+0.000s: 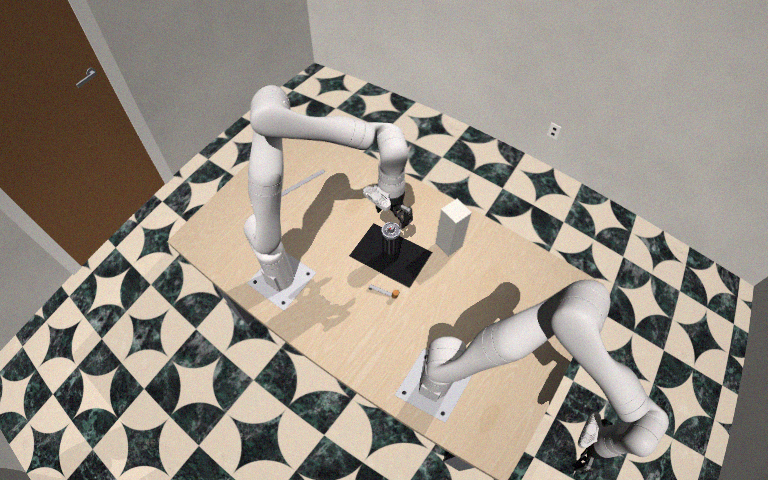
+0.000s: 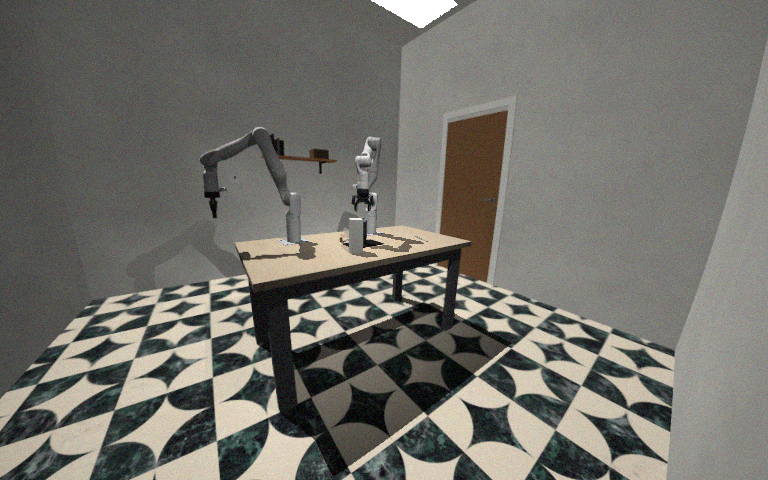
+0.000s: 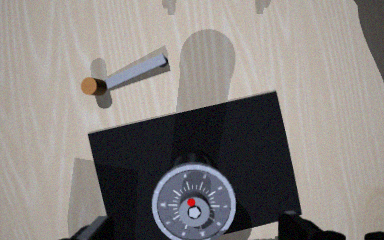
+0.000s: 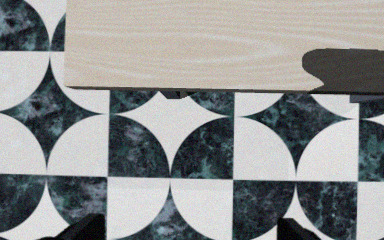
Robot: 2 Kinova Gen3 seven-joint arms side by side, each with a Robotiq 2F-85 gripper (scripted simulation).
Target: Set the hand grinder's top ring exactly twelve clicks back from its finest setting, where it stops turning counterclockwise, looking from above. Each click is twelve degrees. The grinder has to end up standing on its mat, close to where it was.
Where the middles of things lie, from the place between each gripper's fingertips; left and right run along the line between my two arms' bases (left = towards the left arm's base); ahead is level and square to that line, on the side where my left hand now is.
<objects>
Now: the black mat (image 1: 412, 257) 10 mm ahead of my left hand and 230 mm below it. From my left hand the other things lie so: crank handle (image 3: 91, 86) 130 mm behind, 60 mm to the right, 210 mm below; then tall pale box (image 1: 454, 219) 160 mm ahead, 140 mm to the right, 130 mm below.
My right gripper is now 16 cm short of the crank handle, 77 cm to the right of it and 19 cm above it. Round my right hand: tall pale box (45 cm ahead, 69 cm to the left, 10 cm below); then black mat (29 cm ahead, 83 cm to the left, 20 cm below).
</objects>
